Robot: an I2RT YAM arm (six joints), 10 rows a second.
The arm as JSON. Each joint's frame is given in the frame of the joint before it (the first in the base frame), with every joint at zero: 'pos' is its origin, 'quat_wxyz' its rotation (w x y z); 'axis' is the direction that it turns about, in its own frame. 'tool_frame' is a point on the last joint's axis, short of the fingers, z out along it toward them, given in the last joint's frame.
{
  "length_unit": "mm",
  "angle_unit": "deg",
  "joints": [
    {
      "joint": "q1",
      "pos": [
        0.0,
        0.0,
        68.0
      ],
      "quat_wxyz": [
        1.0,
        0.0,
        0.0,
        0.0
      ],
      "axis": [
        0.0,
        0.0,
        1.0
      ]
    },
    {
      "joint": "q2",
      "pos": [
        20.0,
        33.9,
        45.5
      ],
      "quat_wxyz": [
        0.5,
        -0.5,
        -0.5,
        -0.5
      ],
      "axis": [
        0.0,
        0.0,
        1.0
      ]
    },
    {
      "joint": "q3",
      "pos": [
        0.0,
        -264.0,
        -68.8
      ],
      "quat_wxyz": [
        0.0,
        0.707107,
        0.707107,
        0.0
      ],
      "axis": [
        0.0,
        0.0,
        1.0
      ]
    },
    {
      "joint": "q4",
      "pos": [
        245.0,
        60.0,
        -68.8
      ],
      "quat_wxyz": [
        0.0,
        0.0,
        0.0,
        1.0
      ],
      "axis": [
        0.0,
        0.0,
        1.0
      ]
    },
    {
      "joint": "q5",
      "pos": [
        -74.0,
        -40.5,
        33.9
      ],
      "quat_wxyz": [
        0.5,
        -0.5,
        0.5,
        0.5
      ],
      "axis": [
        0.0,
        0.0,
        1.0
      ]
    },
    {
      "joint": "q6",
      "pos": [
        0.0,
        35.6,
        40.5
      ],
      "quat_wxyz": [
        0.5,
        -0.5,
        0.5,
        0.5
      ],
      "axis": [
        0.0,
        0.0,
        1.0
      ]
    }
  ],
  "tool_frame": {
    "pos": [
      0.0,
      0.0,
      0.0
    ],
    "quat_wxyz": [
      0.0,
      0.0,
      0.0,
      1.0
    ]
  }
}
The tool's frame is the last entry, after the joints.
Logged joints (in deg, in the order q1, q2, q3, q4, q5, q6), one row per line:
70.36 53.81 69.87 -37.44 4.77 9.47
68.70 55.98 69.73 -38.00 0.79 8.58
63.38 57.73 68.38 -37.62 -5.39 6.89
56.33 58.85 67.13 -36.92 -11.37 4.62
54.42 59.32 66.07 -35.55 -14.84 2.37
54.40 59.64 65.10 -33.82 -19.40 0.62
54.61 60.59 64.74 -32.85 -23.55 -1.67
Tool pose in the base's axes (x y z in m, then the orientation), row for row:
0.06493 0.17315 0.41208 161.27 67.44 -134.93
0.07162 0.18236 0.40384 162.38 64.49 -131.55
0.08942 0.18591 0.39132 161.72 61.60 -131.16
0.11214 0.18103 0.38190 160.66 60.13 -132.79
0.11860 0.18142 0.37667 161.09 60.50 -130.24
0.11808 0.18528 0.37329 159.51 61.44 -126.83
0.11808 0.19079 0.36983 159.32 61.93 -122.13
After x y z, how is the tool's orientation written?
As angles about the fixed x, y, z axes (roll, pitch, yaw), in degrees.
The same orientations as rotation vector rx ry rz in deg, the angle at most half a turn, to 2 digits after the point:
-56.28 102.29 47.36
-59.74 104.28 47.87
-61.44 106.86 48.21
-60.85 108.72 48.10
-63.10 107.44 49.17
-67.24 104.68 52.89
-71.93 102.03 55.84

